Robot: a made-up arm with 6 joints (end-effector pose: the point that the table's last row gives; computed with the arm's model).
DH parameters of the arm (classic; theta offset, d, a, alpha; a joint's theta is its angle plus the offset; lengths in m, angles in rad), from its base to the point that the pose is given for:
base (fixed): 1.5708 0.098 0 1.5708
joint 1: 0 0.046 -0.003 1.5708
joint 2: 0 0.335 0.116 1.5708
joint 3: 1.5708 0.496 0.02 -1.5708
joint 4: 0 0.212 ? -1.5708
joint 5: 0 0.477 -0.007 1.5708
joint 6: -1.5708 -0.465 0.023 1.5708
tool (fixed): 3.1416 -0.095 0 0
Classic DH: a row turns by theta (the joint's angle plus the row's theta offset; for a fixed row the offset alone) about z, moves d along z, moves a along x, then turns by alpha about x.
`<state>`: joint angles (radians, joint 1 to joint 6).
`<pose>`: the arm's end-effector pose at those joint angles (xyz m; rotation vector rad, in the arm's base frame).
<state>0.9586 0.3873 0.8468 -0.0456 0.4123 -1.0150</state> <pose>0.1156 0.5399 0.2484 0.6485 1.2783 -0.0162</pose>
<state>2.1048 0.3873 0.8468 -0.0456 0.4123 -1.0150</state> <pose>0.1156 0.0854 0.6519 1.6120 1.2148 0.7623</pose>
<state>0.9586 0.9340 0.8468 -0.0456 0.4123 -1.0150</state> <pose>0.3323 0.4826 0.1668 0.8719 1.5899 -0.4408</pose>
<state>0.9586 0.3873 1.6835 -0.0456 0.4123 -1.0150</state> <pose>0.0706 0.6621 0.0281 -0.1886 1.3905 -0.3468</pose>
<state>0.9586 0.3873 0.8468 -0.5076 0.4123 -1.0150</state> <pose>0.1199 0.5544 0.0366 0.7486 1.7295 -0.0630</pose>
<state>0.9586 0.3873 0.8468 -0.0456 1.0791 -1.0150</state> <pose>0.1428 0.3156 0.4529 1.2969 1.0614 0.2292</pose>
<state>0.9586 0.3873 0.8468 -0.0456 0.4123 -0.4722</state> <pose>0.1335 0.5567 0.2021 0.5918 0.7540 -0.1807</pose>
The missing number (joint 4, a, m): -0.095
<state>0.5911 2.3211 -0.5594 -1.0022 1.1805 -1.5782</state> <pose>0.0016 0.0784 -0.3475 2.8551 -0.7506 0.0220</pose>
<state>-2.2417 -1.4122 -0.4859 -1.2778 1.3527 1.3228</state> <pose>-0.1611 -0.7034 0.3796 -1.7753 0.3658 -0.6697</pose>
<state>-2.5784 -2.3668 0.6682 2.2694 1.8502 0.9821</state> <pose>1.0123 0.6360 0.6588 1.6977 1.2654 -0.7041</pose>
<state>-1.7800 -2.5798 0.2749 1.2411 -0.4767 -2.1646</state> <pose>0.0800 0.0552 0.6434 -2.0557 1.8697 1.4139</pose>
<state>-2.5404 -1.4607 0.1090 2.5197 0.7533 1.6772</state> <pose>-0.3288 0.7568 1.0623 1.5594 -0.5786 0.6636</pose>
